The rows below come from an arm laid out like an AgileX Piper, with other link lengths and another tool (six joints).
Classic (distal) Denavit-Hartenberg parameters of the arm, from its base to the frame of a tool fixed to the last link. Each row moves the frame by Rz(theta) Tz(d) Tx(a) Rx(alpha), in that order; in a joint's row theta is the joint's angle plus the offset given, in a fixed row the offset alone. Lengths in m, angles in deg.
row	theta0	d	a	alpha
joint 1	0	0.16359	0	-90
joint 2	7.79	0	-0.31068	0
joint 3	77.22	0	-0.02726	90
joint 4	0	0.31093	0	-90
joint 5	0	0	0	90
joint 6	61.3	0.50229	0.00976	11.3
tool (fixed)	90	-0.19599	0	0
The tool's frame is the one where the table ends.
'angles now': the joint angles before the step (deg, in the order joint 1, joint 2, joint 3, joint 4, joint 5, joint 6). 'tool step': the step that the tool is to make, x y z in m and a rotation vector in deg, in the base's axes. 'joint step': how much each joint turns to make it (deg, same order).
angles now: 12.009, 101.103, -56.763, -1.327, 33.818, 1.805
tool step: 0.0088, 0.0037, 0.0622, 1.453, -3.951, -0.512
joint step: -0.005, -6.881, -2.157, 0.790, 4.872, -0.010
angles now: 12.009, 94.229, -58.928, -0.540, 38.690, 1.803
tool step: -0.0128, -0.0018, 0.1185, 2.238, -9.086, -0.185
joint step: 0.007, -15.351, -1.180, 0.328, 7.178, 0.028
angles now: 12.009, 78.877, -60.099, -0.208, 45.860, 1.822
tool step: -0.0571, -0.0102, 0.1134, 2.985, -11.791, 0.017
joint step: -0.013, -20.423, 2.931, 0.521, 5.337, -0.088
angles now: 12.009, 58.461, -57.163, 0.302, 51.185, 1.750
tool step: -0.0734, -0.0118, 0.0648, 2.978, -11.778, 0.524
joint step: -0.033, -20.574, 6.550, 0.899, 1.890, -0.551
